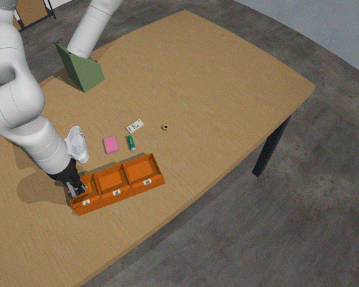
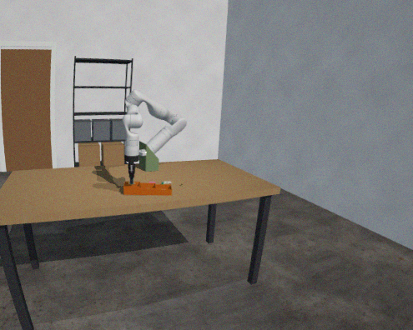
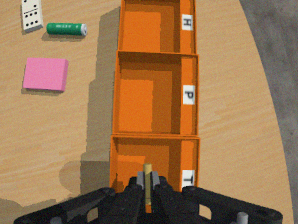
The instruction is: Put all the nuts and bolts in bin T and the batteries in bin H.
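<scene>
Now: hand 1 cm to the left of the brass bolt and 1 cm above it. Also, from my hand: pink eraser (10 cm behind, 14 cm to the left, 6 cm below); orange bin unit (3 cm ahead, 8 cm to the left, 4 cm below); green battery (6 cm behind, 19 cm to the left, 6 cm below).
</scene>
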